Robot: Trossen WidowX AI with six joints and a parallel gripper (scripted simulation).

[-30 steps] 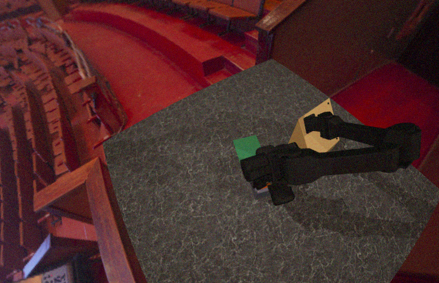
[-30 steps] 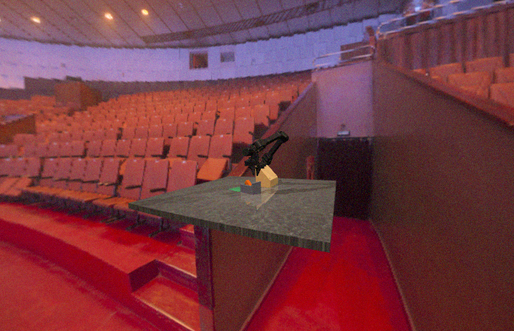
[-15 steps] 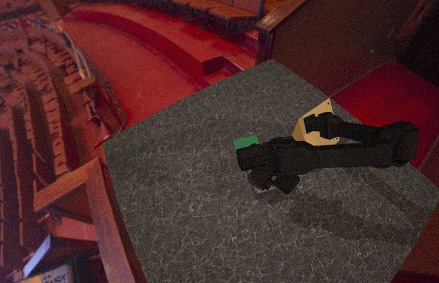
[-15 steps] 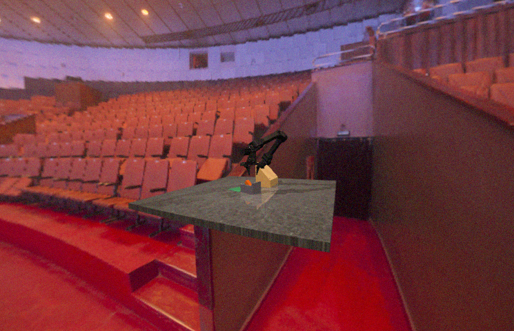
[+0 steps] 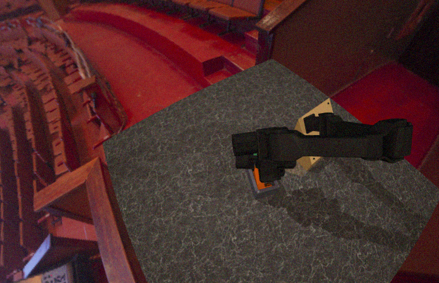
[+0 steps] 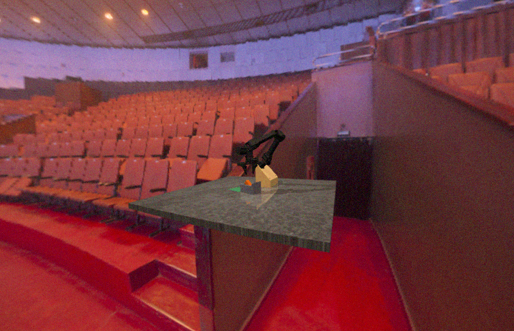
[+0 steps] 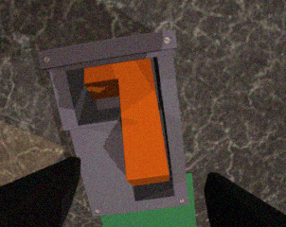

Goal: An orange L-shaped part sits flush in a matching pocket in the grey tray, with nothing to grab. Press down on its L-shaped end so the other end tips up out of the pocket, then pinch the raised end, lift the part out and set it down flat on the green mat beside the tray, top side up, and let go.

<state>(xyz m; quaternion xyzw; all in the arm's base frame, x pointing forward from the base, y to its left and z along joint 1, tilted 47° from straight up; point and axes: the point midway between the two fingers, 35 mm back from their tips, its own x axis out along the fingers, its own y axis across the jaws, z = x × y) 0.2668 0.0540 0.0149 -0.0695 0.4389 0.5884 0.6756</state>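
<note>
The orange L-shaped part is 11 cm below my gripper tip, 2 cm to the left of it and 1 cm behind it. The rest, counted from my gripper tip: green mat (16 cm to the right, 16 cm below, 6 cm behind).
</note>
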